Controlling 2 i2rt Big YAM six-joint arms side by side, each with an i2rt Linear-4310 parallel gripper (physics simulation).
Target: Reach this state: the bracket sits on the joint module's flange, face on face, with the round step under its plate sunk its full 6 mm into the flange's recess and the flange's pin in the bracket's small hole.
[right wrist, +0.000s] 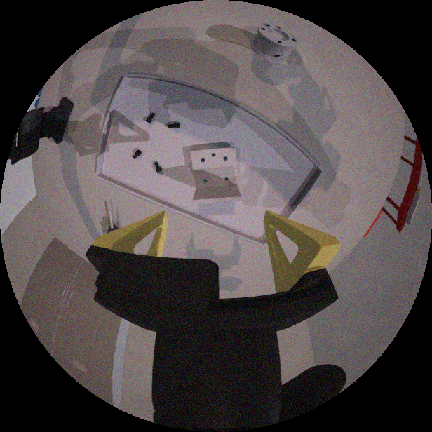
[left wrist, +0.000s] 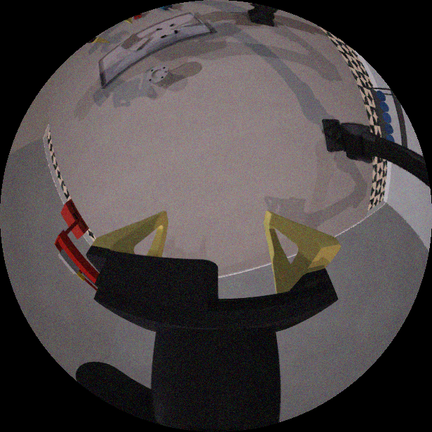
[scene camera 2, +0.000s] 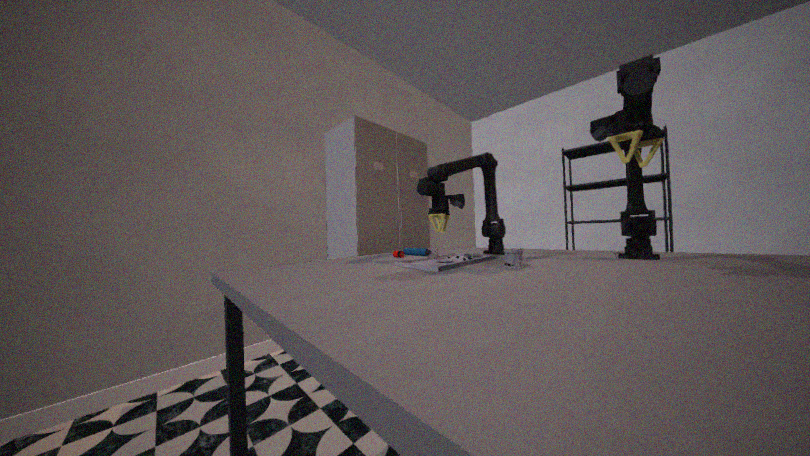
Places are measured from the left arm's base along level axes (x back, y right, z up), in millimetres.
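Pixels of known places: left gripper, fingertip midpoint: [scene camera 2: 634,165]; right gripper, fingertip midpoint: [scene camera 2: 440,232]; left arm's base, origin of the base link: [scene camera 2: 638,258]; right arm's base, origin of the base link: [scene camera 2: 496,253].
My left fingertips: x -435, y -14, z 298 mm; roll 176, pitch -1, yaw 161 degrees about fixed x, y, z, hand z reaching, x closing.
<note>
For each thing: its top centre in the pictures, then the offset to it from my left fingertips. Level surfaces: height alone.
- joint module, middle of its top: [scene camera 2: 512,249] dx -54, dy +320, dz -234 mm
- red tool, middle of its top: [scene camera 2: 420,248] dx +76, dy +883, dz -257 mm
- table, its level: dz -298 mm
The bracket [right wrist: 214,161], a light grey angled plate with small dark holes, lies in the shallow tray [right wrist: 180,212] [left wrist: 102,75] in the right wrist view. The joint module [scene camera 2: 513,258] [left wrist: 157,74] [right wrist: 273,41], a short grey cylinder with a holed flange and central recess, stands on the table outside the tray, apart from the bracket. My right gripper [scene camera 2: 438,227] [right wrist: 215,215] is open and empty, above the tray's area. My left gripper [scene camera 2: 635,161] [left wrist: 215,216] is open and empty, high above the table at the right of the scene view. The round step and the pin cannot be made out.
Several black screws [right wrist: 173,125] lie in the tray beside the bracket. A blue and red tool [scene camera 2: 416,252] lies behind the tray. The table [scene camera 2: 510,351] ends at a front left edge. A cabinet [scene camera 2: 376,192] and a shelf rack [scene camera 2: 595,149] stand behind.
</note>
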